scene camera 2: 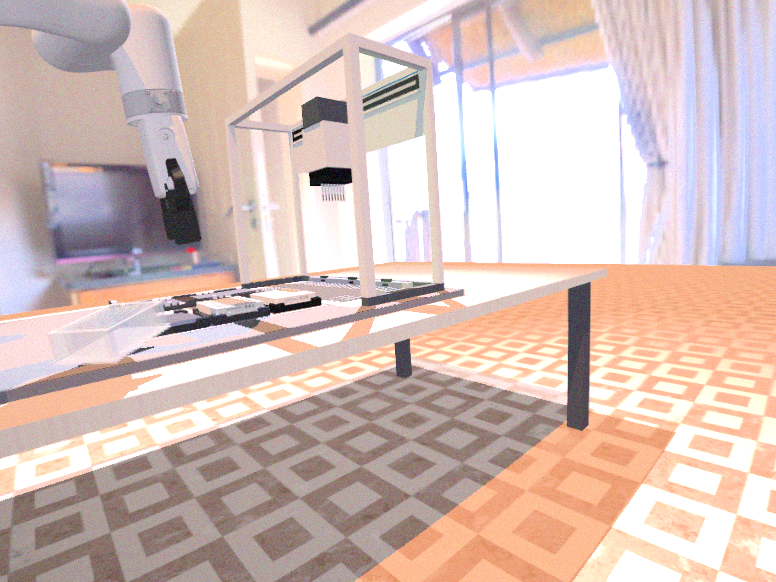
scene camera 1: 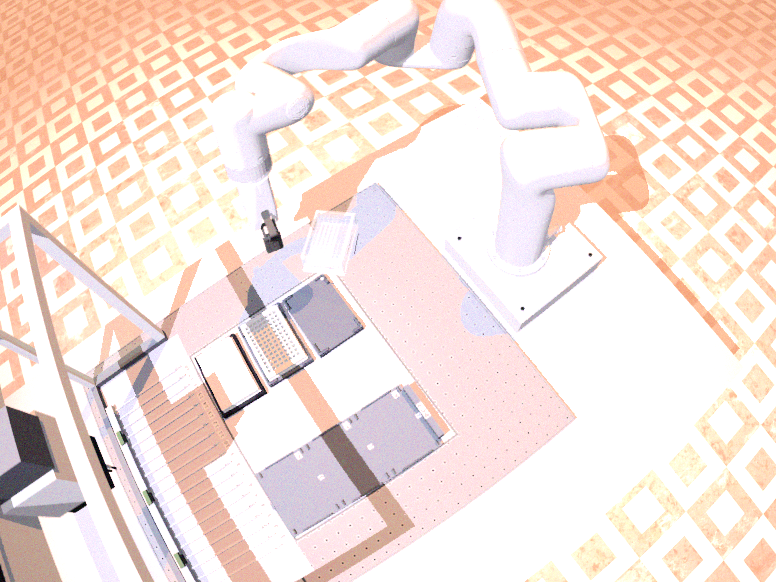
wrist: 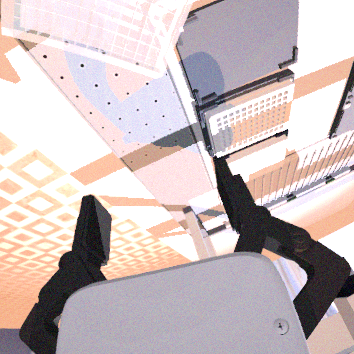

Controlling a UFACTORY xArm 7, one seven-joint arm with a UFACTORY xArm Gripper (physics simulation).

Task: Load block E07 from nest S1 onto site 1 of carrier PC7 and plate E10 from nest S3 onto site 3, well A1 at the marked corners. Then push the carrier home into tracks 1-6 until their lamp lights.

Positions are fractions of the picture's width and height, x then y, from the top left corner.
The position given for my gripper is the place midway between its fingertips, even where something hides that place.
Labels:
my gripper: scene camera 2 0.24,0.41; scene camera 1 0.34,0.40; wrist 0.44,0.54
clear well plate: scene camera 2 0.14,0.58; scene camera 1 0.42,0.43; wrist 0.40,0.12

